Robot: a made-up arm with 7 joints.
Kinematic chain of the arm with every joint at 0, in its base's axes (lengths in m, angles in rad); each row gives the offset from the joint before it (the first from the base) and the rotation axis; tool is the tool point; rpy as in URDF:
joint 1: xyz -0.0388 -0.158 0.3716 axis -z
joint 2: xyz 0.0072 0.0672 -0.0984 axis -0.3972 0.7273 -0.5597
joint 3: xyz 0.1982 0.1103 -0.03 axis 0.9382 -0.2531 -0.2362
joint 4: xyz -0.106 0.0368 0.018 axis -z
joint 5: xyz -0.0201 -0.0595 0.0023 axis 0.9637 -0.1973 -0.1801
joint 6: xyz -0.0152 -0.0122 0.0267 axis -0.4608 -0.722 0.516
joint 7: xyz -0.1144 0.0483 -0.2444 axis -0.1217 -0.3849 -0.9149
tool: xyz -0.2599 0.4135 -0.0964 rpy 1.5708 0 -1.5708
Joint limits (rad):
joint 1: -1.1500..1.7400
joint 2: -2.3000..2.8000
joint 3: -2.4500..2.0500
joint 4: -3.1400..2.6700
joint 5: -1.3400..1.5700
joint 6: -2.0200..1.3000
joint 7: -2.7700..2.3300
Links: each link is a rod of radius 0.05 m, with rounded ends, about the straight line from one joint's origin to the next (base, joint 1, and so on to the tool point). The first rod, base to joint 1, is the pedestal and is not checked.
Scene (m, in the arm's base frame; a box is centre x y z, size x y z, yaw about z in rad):
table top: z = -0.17
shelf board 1: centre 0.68 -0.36 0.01 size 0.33 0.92 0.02 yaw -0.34
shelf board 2: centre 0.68 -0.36 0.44 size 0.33 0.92 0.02 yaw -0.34
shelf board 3: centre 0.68 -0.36 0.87 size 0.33 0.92 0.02 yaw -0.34
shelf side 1: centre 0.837 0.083 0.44 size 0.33 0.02 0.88 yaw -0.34
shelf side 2: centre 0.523 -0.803 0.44 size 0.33 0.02 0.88 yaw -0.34
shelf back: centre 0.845 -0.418 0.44 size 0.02 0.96 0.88 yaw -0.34
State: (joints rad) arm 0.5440 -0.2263 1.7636 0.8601 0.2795 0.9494 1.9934
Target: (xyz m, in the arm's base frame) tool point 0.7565 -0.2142 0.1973
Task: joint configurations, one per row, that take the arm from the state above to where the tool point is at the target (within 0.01 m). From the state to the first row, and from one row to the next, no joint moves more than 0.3 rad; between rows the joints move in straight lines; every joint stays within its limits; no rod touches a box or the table.
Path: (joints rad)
1: 0.6324 -0.1560 1.7161 0.8724 0.1411 0.9630 1.7347
2: 0.7209 -0.0856 1.6686 0.8847 0.0027 0.9767 1.4761
3: 0.8093 -0.0153 1.6211 0.8971 -0.1357 0.9903 1.2174
4: 0.8978 0.0550 1.5736 0.9094 -0.2741 1.0040 0.9587

